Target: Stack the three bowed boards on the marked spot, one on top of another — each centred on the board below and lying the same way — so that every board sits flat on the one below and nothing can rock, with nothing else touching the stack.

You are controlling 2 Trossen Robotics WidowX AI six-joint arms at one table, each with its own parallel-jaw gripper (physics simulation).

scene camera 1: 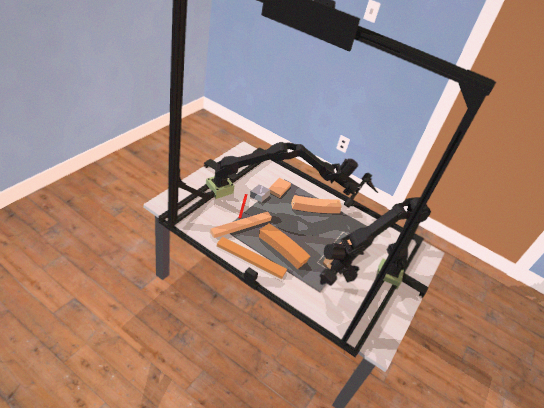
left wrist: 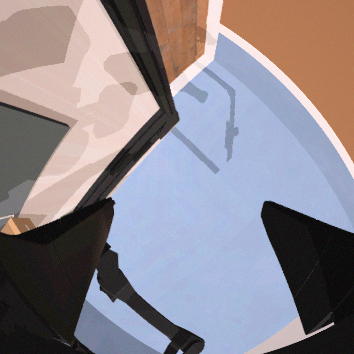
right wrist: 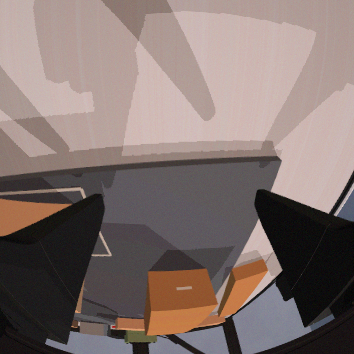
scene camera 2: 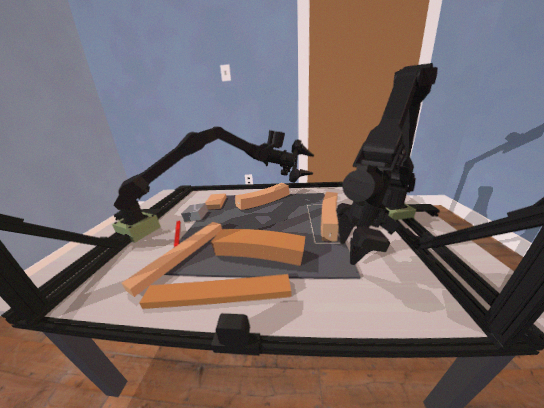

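Observation:
Three orange bowed boards show. One lies at the marked outline, partly hidden by the right gripper in scene camera 1. A thick one lies mid-mat, nearer the front. A third lies at the back of the mat. My right gripper is open and empty, low beside the board at the outline. My left gripper is open and empty, above the back edge.
A straight bar lies across the grey mat's left edge. Another straight bar lies at the front. A short block, a clear grey block and a red stick lie at the left.

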